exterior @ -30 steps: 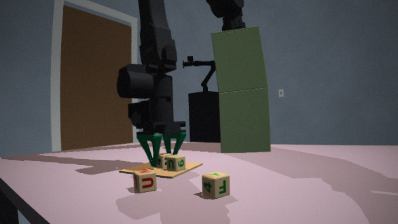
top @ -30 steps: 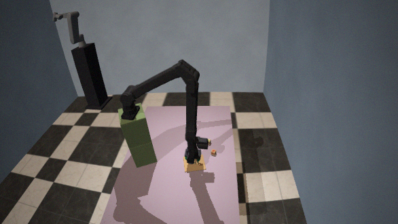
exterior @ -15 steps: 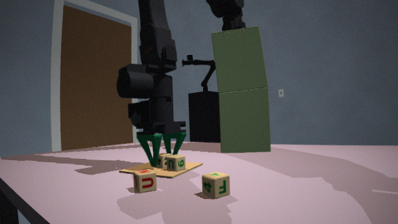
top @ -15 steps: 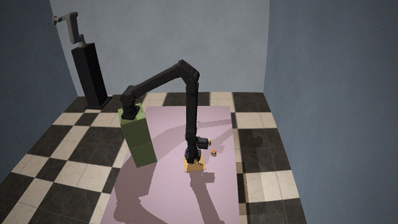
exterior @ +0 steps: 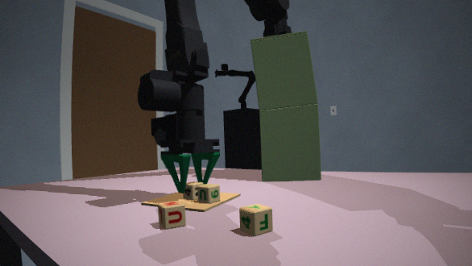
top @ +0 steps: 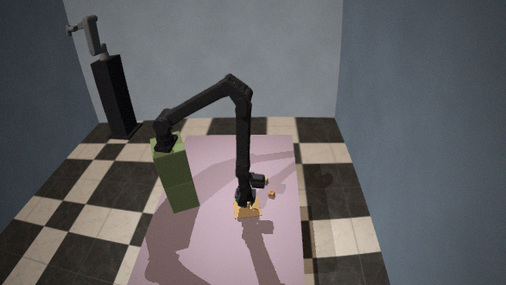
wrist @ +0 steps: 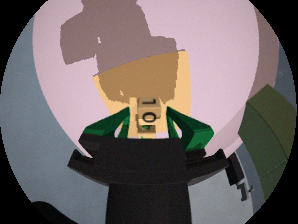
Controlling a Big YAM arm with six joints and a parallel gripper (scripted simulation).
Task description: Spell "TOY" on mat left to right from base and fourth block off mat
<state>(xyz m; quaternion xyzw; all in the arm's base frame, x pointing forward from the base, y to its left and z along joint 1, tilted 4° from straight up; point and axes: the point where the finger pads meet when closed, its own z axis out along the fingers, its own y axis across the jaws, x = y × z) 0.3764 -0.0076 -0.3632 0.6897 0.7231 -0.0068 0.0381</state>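
The black-lettered block is 1 cm below my hand. Also, from my hand: letter block (7 cm ahead, 21 cm to the left, 1 cm below); then tan mat (2 cm below).
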